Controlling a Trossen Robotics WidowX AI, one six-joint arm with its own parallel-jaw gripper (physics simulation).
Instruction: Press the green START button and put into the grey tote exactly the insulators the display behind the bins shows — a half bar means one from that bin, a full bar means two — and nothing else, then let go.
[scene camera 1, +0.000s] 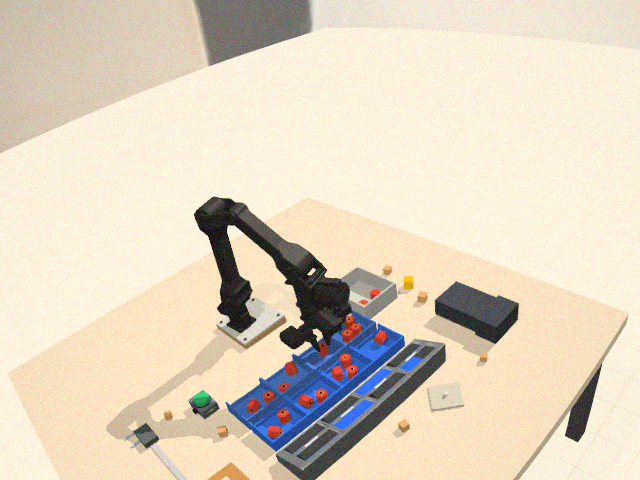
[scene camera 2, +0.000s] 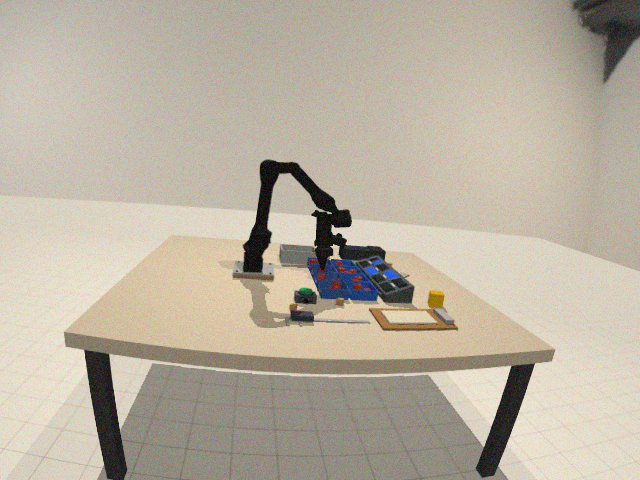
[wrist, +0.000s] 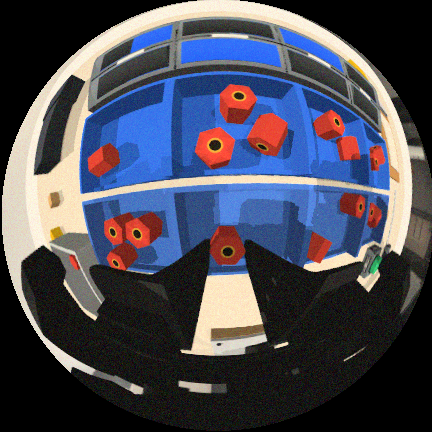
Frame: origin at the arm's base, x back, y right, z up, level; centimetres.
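Seen in the pictures: gripper, fingertip midpoint: (scene camera 1: 323, 348) (scene camera 2: 322, 268) (wrist: 226, 244); arm's base at its link origin: (scene camera 1: 241, 322) (scene camera 2: 252, 269) (wrist: 259, 346).
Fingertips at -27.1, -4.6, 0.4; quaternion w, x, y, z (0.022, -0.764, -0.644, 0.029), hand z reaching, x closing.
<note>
Offsets run from my fingertips to a thing's top centre, as dx, dy, dz. "spot": to the spot under its first point.
My gripper (scene camera 1: 319, 344) (scene camera 2: 322, 265) (wrist: 226, 244) reaches down into a middle compartment of the blue bins' @(+1.6, +23.0, +0.8) (scene camera 1: 238, 410) (scene camera 2: 328, 291) (wrist: 132, 120) near row. It is shut on a red hexagonal insulator @(+0.3, +0.0, +0.7) (scene camera 1: 324, 350) (wrist: 226, 252). Several more red insulators lie in the other compartments. The grey tote @(+5.8, -22.9, +2.8) (scene camera 1: 387, 295) (scene camera 2: 291, 255) (wrist: 78, 282) stands beside the bins' end and holds two red insulators @(+2.3, -24.6, +0.6) (scene camera 1: 375, 292) @(+2.3, -19.2, +0.6) (scene camera 1: 364, 302). The display @(spot: -22.8, +30.4, +3.1) (scene camera 1: 304, 463) (scene camera 2: 398, 291) (wrist: 229, 51) behind the bins shows blue bars. The green START button @(+12.3, +30.9, +1.5) (scene camera 1: 202, 399) (scene camera 2: 305, 290) (wrist: 376, 264) sits off the bins' other end.
A black box @(-26.0, -31.7, +3.0) (scene camera 1: 477, 310) lies past the display. A yellow cube @(-2.0, -34.8, +0.1) (scene camera 1: 409, 282) and small tan cubes @(-9.1, -31.2, -0.4) (scene camera 1: 422, 296) are scattered around. A white square plate @(-33.8, -4.1, -2.0) (scene camera 1: 445, 396), a plug tool @(+9.0, +48.9, -0.6) (scene camera 1: 146, 435) and a framed board @(-17.3, +47.2, -0.8) (scene camera 2: 413, 326) lie nearby.
</note>
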